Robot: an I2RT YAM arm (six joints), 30 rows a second.
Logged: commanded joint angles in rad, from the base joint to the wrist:
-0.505 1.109 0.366 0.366 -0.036 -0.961
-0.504 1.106 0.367 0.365 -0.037 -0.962
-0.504 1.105 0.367 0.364 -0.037 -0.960
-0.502 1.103 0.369 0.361 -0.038 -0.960
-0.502 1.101 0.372 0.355 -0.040 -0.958
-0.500 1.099 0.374 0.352 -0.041 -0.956
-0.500 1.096 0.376 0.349 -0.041 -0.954
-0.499 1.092 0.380 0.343 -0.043 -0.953
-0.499 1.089 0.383 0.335 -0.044 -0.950
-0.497 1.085 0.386 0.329 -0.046 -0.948
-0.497 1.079 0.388 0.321 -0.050 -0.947
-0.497 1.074 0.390 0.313 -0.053 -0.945
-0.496 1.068 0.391 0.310 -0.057 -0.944
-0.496 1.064 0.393 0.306 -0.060 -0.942
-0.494 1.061 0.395 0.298 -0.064 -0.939
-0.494 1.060 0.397 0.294 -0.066 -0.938
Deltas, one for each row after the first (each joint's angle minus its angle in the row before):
0.001 -0.003 0.001 -0.001 -0.001 -0.001
0.000 -0.001 0.000 -0.001 0.000 0.002
0.002 -0.002 0.002 -0.003 -0.001 0.000
0.000 -0.002 0.003 -0.006 -0.002 0.002
0.002 -0.002 0.002 -0.003 -0.001 0.002
0.000 -0.003 0.002 -0.003 0.000 0.002
0.001 -0.004 0.004 -0.006 -0.002 0.001
0.000 -0.003 0.003 -0.008 -0.001 0.003
0.002 -0.004 0.003 -0.006 -0.002 0.002
0.000 -0.006 0.002 -0.008 -0.004 0.001
0.000 -0.005 0.002 -0.008 -0.003 0.002
0.001 -0.006 0.001 -0.003 -0.004 0.001
0.000 -0.004 0.002 -0.004 -0.003 0.002
0.002 -0.003 0.002 -0.008 -0.004 0.003
0.000 -0.001 0.002 -0.004 -0.002 0.001

